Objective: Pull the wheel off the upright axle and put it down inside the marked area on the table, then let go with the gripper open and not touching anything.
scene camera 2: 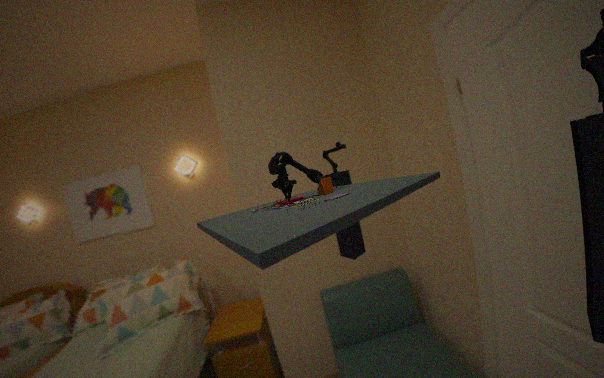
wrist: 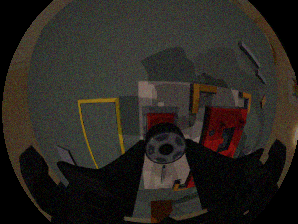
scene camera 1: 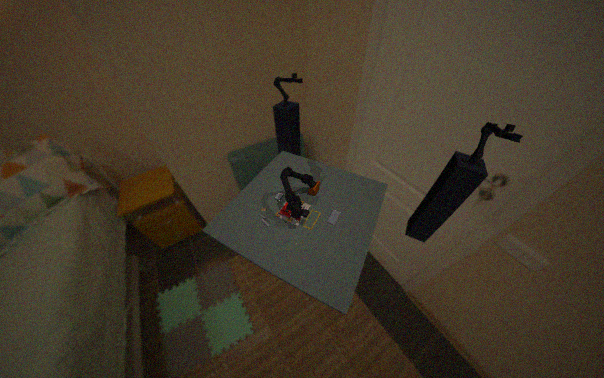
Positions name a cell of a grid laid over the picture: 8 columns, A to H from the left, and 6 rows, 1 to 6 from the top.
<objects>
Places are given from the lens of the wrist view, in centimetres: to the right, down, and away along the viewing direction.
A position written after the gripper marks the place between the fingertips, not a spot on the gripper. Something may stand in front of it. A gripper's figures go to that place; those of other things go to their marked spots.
gripper (wrist: E4): 1, 3, 10
small grey wheel (wrist: E4): 1, 2, 8
</objects>
